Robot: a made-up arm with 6 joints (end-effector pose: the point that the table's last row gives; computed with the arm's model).
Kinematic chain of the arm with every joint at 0, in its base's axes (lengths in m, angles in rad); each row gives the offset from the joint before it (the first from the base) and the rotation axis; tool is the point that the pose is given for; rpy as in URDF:
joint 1: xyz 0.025 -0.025 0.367 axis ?
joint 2: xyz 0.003 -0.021 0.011 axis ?
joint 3: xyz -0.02 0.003 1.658 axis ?
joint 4: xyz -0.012 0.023 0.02 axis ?
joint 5: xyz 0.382 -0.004 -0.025 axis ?
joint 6: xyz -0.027 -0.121 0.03 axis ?
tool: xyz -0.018 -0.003 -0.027 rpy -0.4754 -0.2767 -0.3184
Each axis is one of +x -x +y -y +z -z.
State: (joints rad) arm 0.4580 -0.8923 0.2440 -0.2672 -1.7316 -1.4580
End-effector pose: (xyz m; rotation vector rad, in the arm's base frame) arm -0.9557 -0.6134 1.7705 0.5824 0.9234 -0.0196
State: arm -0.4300 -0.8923 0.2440 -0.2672 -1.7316 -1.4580
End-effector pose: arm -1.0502 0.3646 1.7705 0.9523 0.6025 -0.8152
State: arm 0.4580 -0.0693 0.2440 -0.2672 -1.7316 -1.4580
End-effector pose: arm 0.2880 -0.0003 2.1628 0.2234 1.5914 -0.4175
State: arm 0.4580 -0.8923 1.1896 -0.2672 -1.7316 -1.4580
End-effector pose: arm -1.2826 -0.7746 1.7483 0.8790 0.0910 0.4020
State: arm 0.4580 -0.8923 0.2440 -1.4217 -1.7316 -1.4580
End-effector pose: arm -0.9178 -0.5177 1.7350 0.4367 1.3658 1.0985
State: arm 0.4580 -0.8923 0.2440 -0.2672 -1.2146 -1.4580
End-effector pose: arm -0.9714 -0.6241 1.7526 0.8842 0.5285 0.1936
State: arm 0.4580 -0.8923 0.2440 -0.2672 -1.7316 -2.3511
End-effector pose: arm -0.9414 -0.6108 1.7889 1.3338 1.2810 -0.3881
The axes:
joint 1: +z
joint 2: +y
joint 3: -y
joint 4: -x
joint 5: -y
joint 6: -x

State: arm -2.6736 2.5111 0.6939 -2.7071 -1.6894 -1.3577
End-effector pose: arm -0.7062 -0.4930 -1.3249 -1.5174 1.9898 -1.1535
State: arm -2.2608 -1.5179 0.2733 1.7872 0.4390 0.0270
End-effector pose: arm 1.2134 1.4270 0.7319 1.7421 -0.7154 0.5049
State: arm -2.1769 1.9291 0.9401 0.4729 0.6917 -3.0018
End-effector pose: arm -1.0760 -1.4292 -0.3993 2.1344 -1.6622 -1.5183
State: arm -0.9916 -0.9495 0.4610 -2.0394 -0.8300 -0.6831
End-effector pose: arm -0.6058 1.0184 1.6539 0.8193 -0.4975 0.5828
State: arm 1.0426 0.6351 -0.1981 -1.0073 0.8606 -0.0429
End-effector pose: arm 0.5973 0.9273 1.3949 0.0708 0.1604 -0.1009
